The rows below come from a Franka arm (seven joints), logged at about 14 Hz.
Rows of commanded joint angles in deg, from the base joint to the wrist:
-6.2 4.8 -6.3 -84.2 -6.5 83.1 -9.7
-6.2 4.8 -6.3 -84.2 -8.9 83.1 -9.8
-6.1 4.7 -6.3 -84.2 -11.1 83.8 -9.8
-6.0 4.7 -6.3 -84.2 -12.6 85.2 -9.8
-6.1 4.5 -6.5 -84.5 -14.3 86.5 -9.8
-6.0 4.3 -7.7 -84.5 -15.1 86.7 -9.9
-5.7 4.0 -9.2 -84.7 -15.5 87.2 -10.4
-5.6 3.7 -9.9 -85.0 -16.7 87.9 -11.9
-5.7 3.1 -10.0 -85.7 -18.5 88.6 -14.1
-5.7 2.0 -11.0 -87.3 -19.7 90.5 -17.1
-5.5 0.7 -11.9 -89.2 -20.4 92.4 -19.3
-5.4 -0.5 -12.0 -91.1 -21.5 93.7 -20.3
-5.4 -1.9 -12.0 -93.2 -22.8 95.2 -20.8
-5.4 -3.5 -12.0 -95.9 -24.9 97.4 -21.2
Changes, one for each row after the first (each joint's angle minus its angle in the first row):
0.0 0.0 0.0 0.0 -2.4 0.0 -0.1
0.1 -0.1 0.0 0.0 -4.6 0.7 -0.1
0.2 -0.1 0.0 0.0 -6.1 2.1 -0.1
0.1 -0.3 -0.2 -0.3 -7.8 3.4 -0.1
0.2 -0.5 -1.4 -0.3 -8.6 3.6 -0.2
0.5 -0.8 -2.9 -0.5 -9.0 4.1 -0.7
0.6 -1.1 -3.6 -0.8 -10.2 4.8 -2.2
0.5 -1.7 -3.7 -1.5 -12.0 5.5 -4.4
0.5 -2.8 -4.7 -3.1 -13.2 7.4 -7.4
0.7 -4.1 -5.6 -5.0 -13.9 9.3 -9.6
0.8 -5.3 -5.7 -6.9 -15.0 10.6 -10.6
0.8 -6.7 -5.7 -9.0 -16.3 12.1 -11.1
0.8 -8.3 -5.7 -11.7 -18.4 14.3 -11.5

